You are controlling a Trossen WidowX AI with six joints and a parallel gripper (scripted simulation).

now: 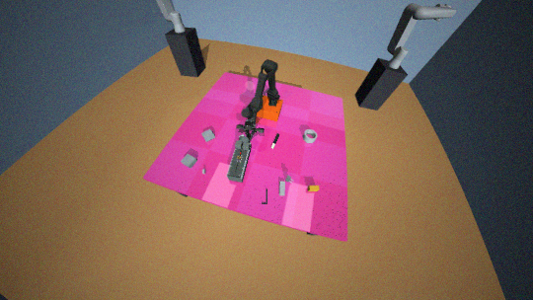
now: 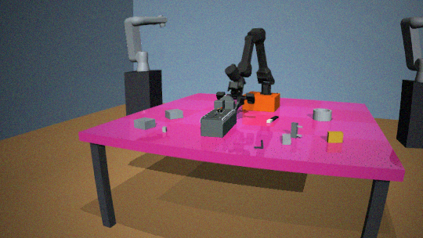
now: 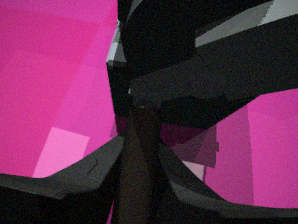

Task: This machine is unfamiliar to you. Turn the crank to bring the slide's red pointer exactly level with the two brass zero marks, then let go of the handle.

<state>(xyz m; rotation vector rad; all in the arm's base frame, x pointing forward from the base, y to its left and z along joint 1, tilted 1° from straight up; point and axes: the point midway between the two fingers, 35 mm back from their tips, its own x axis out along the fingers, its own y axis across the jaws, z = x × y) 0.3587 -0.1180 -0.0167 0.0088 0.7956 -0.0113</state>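
Right now the red pointer is 14 cm ahead of my gripper tip, 4 cm above it and 2 cm to the right of it. From my gripper tip the other things lie so: small cube: 27 cm ahead, 24 cm to the right, 3 cm below; black-and-white stick: 18 cm to the left, 5 cm behind, 4 cm below; dark crank handle: 2 cm behind, 2 cm above.
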